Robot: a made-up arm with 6 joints. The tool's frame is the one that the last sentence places.
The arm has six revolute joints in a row. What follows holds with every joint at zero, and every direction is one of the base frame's. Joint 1 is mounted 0.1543 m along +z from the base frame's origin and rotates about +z. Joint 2 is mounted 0.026 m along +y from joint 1 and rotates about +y. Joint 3 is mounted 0.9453 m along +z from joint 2 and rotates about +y. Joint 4 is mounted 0.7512 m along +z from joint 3 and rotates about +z. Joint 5 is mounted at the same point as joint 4 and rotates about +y. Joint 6 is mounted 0.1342 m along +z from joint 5 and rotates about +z. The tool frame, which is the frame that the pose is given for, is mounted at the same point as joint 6; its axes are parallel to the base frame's.
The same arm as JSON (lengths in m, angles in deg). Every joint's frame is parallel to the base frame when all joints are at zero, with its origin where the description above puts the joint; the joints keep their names.
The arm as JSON. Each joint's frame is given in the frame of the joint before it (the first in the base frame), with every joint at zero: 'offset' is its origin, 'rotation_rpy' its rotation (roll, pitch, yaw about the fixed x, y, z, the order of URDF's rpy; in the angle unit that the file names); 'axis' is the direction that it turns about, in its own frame. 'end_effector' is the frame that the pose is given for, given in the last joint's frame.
{
  "length_unit": "m",
  "angle_unit": "deg",
  "chain": [
    {
      "id": "joint 1",
      "offset": [
        0.0,
        0.0,
        0.1543
      ],
      "rotation_rpy": [
        0.0,
        0.0,
        0.0
      ],
      "axis": [
        0.0,
        0.0,
        1.0
      ]
    },
    {
      "id": "joint 2",
      "offset": [
        0.0,
        0.026,
        0.0
      ],
      "rotation_rpy": [
        0.0,
        0.0,
        0.0
      ],
      "axis": [
        0.0,
        1.0,
        0.0
      ]
    },
    {
      "id": "joint 3",
      "offset": [
        0.0,
        0.0,
        0.9453
      ],
      "rotation_rpy": [
        0.0,
        0.0,
        0.0
      ],
      "axis": [
        0.0,
        1.0,
        0.0
      ]
    },
    {
      "id": "joint 4",
      "offset": [
        0.0,
        0.0,
        0.7512
      ],
      "rotation_rpy": [
        0.0,
        0.0,
        0.0
      ],
      "axis": [
        0.0,
        0.0,
        1.0
      ]
    },
    {
      "id": "joint 5",
      "offset": [
        0.0,
        0.0,
        0.0
      ],
      "rotation_rpy": [
        0.0,
        0.0,
        0.0
      ],
      "axis": [
        0.0,
        1.0,
        0.0
      ]
    },
    {
      "id": "joint 6",
      "offset": [
        0.0,
        0.0,
        0.1342
      ],
      "rotation_rpy": [
        0.0,
        0.0,
        0.0
      ],
      "axis": [
        0.0,
        0.0,
        1.0
      ]
    }
  ],
  "end_effector": {
    "offset": [
      0.0,
      0.0,
      0.0
    ],
    "rotation_rpy": [
      0.0,
      0.0,
      0.0
    ]
  }
}

